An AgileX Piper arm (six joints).
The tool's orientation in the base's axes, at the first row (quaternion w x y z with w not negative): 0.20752 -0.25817 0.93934 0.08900
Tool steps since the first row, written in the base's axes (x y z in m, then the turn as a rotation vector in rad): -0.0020 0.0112 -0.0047 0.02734 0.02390 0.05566; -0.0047 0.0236 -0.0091 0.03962 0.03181 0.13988; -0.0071 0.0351 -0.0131 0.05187 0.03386 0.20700; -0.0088 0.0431 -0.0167 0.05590 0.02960 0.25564; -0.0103 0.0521 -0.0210 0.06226 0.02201 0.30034
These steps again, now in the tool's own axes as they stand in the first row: -0.0014 0.0103 0.0066 -0.05631 0.00941 -0.03402; -0.0029 0.0220 0.0130 -0.10614 0.01479 -0.10326; -0.0045 0.0328 0.0190 -0.14587 0.01417 -0.15876; -0.0052 0.0403 0.0238 -0.16831 0.01136 -0.20223; -0.0062 0.0484 0.0296 -0.18935 0.00427 -0.24226
